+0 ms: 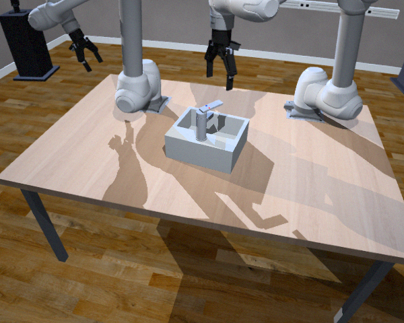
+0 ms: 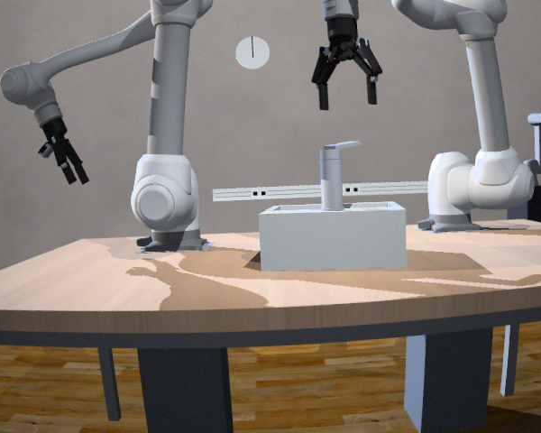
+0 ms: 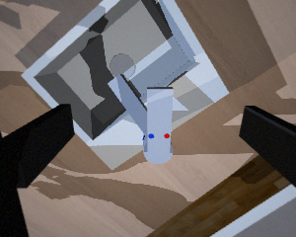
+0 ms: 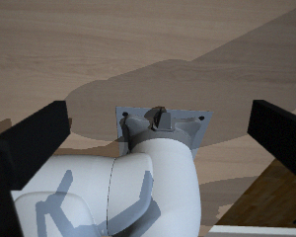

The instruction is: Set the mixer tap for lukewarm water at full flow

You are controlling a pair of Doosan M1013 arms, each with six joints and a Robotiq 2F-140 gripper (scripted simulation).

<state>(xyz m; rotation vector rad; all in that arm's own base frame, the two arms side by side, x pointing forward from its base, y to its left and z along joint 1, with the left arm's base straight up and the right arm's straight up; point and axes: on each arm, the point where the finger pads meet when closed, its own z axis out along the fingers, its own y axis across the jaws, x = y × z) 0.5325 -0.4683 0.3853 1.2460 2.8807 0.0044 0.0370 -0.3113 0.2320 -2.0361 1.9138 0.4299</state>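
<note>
Right now my left hand is 40 mm short of the flat lever, 40 mm to the left of it and 100 mm above it. Also, from my left hand: grey sink 50 mm behind, 30 mm to the right, 350 mm below.
</note>
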